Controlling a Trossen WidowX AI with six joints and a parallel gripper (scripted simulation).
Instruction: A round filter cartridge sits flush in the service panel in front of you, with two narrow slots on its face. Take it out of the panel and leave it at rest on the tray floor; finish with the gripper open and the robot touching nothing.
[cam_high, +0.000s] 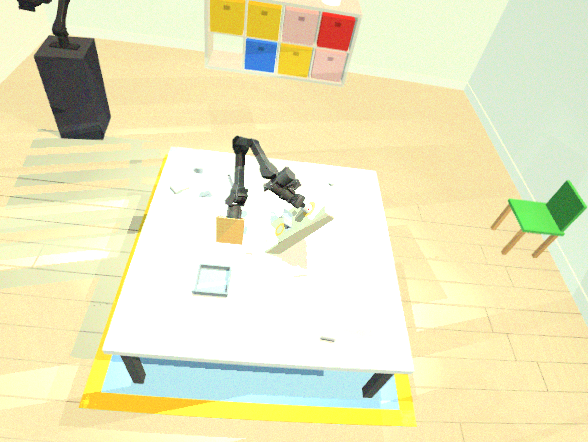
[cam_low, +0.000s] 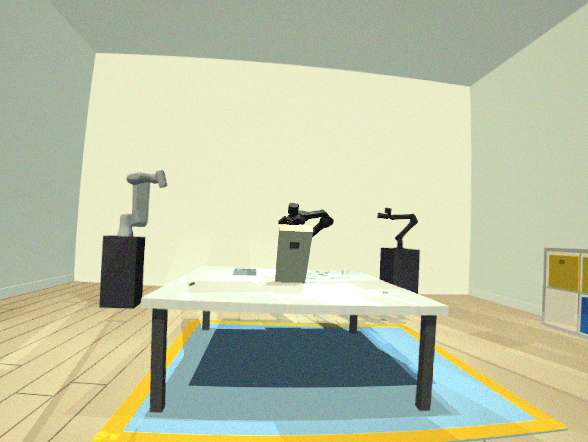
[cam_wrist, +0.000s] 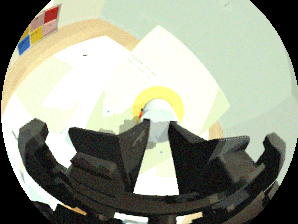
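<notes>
My gripper tip is 1 cm past the service panel and 10 cm above it. From my gripper tip the other things lie so: filter cartridge: 1 cm ahead, 1 cm below; then shallow square tray: 41 cm behind, 24 cm to the right, 26 cm below.
</notes>
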